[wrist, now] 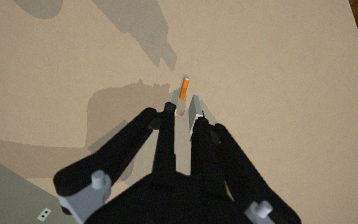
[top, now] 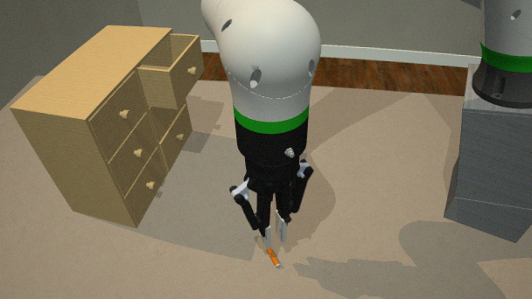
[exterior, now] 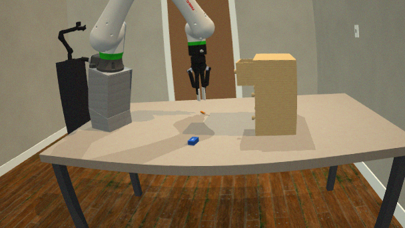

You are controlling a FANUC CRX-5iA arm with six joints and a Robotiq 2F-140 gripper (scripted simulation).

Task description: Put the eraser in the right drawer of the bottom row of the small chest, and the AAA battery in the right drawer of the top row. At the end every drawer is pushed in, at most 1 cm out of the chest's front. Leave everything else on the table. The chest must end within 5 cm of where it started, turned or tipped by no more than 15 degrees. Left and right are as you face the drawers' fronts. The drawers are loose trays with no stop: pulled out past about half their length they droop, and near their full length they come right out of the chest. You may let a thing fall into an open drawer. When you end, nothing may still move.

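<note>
The orange AAA battery lies 10 cm below my hand. Also, from my hand: white eraser 41 cm ahead, 21 cm to the right, 9 cm below; small blue block 4 cm ahead, 39 cm to the right, 10 cm below.
</note>
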